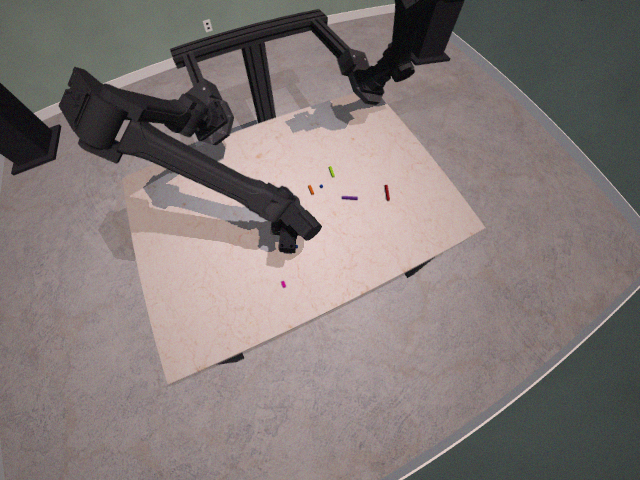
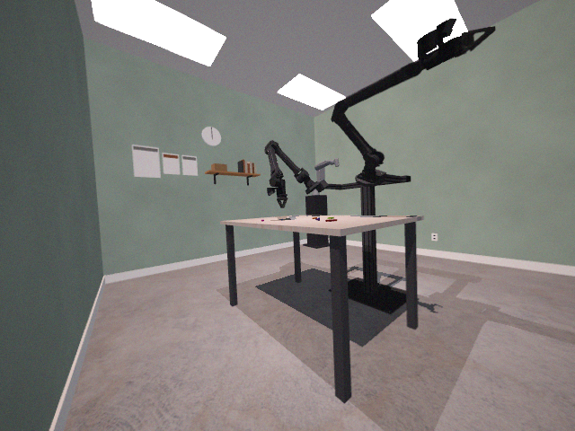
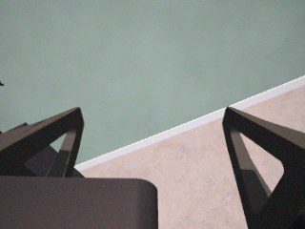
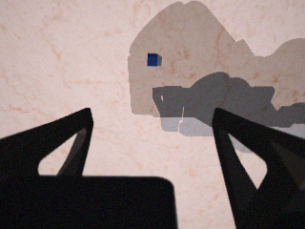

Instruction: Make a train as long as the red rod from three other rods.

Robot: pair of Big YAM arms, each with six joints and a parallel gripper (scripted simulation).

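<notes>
Now: right hand 120 mm short of the magenta rod, 90 mm to the left of it and 90 mm above it. Also, from my right hand: purple rod: 250 mm to the left, 120 mm behind, 90 mm below; then orange rod: 200 mm behind, 120 mm to the left, 90 mm below; then lime rod: 260 mm behind, 230 mm to the left, 90 mm below.
</notes>
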